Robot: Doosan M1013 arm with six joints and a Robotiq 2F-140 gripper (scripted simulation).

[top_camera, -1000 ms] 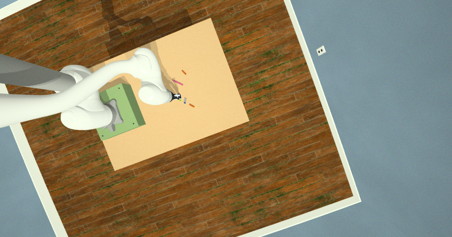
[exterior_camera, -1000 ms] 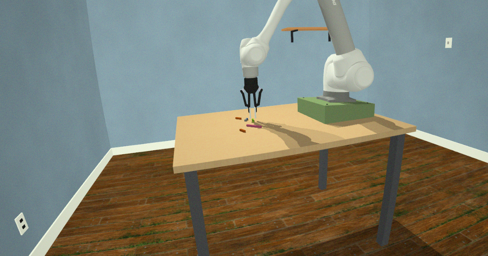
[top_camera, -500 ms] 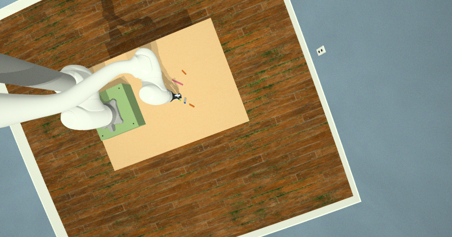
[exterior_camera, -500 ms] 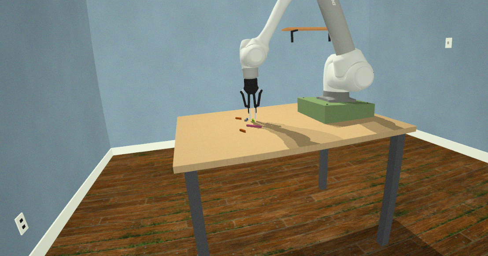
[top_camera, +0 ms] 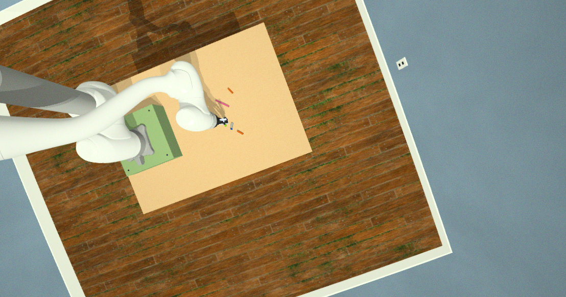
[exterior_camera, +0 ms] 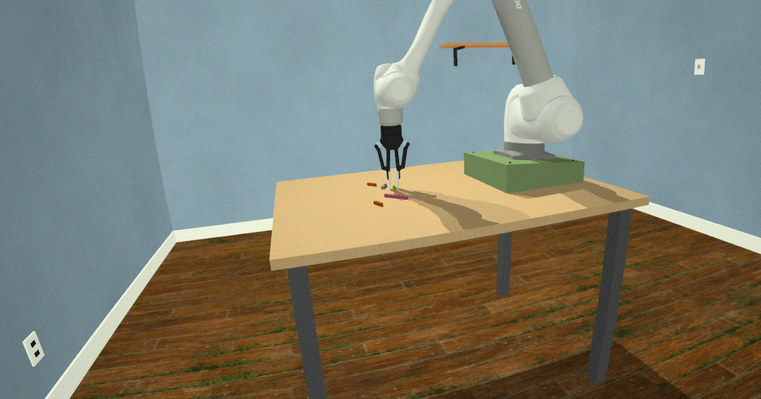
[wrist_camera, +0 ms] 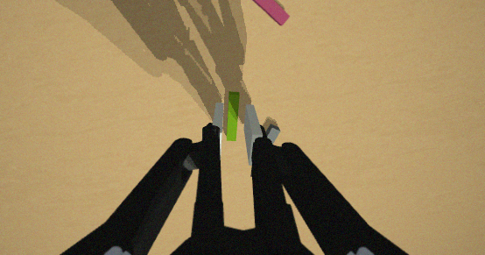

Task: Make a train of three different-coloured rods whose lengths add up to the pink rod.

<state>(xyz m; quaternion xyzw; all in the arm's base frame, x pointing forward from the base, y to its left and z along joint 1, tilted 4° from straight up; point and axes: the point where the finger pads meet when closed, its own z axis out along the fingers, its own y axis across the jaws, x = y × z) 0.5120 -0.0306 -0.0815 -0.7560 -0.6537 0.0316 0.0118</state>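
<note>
Right now my hand is 3 cm above the lime rod. Also, from my hand: blue rod (3 cm ahead, 5 cm to the right, 3 cm below); then grey rod (4 cm ahead, 3 cm to the right, 3 cm below); then pink rod (2 cm ahead, 12 cm to the left, 3 cm below).
</note>
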